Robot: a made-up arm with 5 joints. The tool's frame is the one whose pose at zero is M.
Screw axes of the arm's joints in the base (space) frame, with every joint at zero. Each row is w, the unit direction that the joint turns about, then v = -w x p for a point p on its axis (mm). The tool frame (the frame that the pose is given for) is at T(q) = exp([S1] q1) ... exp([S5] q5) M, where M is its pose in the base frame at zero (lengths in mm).
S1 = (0, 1, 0, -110, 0, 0)
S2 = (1, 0, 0, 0, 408, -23)
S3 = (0, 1, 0, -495, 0, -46)
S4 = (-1, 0, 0, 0, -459, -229)
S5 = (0, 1, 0, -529, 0, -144)
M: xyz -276 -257 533 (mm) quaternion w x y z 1 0 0 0
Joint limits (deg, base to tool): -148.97..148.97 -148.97..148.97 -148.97..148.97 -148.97..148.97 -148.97..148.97
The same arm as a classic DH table. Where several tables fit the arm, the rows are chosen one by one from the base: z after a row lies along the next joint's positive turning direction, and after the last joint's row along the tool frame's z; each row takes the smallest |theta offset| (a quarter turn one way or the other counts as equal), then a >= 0, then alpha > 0; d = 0 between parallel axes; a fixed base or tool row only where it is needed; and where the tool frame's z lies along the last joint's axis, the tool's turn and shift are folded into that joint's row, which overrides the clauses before.
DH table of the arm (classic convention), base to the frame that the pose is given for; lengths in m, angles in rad. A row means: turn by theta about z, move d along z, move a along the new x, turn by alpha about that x. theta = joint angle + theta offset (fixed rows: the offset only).
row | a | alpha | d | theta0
base (fixed) | 0 | -1.5708 | 0.11 | 0
joint 1 | 0.298 | -1.5708 | 0.023 | -1.5708
joint 2 | 0.087 | 1.5708 | -0.046 | 0
joint 3 | -0.036 | 1.5708 | -0.252 | 0
joint 4 | 0.07 | -1.5708 | 0.098 | 0
joint 5 | 0.132 | -1.5708 | -0.028 | -1.5708
tool (fixed) | 0 | 0 | 0.004 | 3.1416
Joint limits (rad, base to tool): -2.6..2.6 -2.6..2.6 -2.6..2.6 -2.6..2.6 -2.6..2.6

